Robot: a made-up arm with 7 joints.
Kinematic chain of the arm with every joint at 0, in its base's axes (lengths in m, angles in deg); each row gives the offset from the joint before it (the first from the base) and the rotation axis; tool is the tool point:
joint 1: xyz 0 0 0.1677 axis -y
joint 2: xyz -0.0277 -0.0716 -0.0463 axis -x
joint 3: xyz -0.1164 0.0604 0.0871 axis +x
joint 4: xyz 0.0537 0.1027 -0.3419 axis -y
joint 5: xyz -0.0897 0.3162 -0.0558 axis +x
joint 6: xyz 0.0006 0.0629 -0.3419 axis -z
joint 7: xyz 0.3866 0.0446 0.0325 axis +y
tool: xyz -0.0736 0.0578 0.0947
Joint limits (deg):
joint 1: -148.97..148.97
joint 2: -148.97..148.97
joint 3: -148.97..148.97
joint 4: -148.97..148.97
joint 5: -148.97..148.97
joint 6: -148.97..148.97
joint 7: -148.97..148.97
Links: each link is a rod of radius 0.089 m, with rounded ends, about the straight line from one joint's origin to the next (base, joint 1, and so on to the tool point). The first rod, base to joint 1, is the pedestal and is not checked.
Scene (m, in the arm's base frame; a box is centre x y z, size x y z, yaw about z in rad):
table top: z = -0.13
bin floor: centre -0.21 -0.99 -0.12 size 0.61 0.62 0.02 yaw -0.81
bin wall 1: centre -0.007 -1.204 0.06 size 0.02 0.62 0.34 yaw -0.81
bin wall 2: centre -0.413 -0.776 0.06 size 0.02 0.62 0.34 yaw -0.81
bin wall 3: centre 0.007 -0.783 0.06 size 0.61 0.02 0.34 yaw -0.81
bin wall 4: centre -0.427 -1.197 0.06 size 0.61 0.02 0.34 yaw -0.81
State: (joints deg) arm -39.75 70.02 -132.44 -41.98 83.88 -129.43 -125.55
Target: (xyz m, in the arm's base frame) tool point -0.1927 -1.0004 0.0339
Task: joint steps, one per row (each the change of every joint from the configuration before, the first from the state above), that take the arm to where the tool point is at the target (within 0.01 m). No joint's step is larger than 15 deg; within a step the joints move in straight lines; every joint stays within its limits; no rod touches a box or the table.
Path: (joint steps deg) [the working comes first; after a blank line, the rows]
Joints at the target: -19.81 53.83 -109.94 -51.75 55.58 -88.45 -147.71
Straight joint move there: touches bin wall 3.

1: 7.08 -2.51 4.30 -2.02 -13.47 12.35 -6.78
2: 7.09 -2.51 4.29 -2.01 -13.47 12.35 -6.77
3: 7.08 -2.50 4.30 -2.02 -13.48 12.35 -6.78
4: -1.31 -8.67 9.61 -3.72 12.12 3.93 -1.83

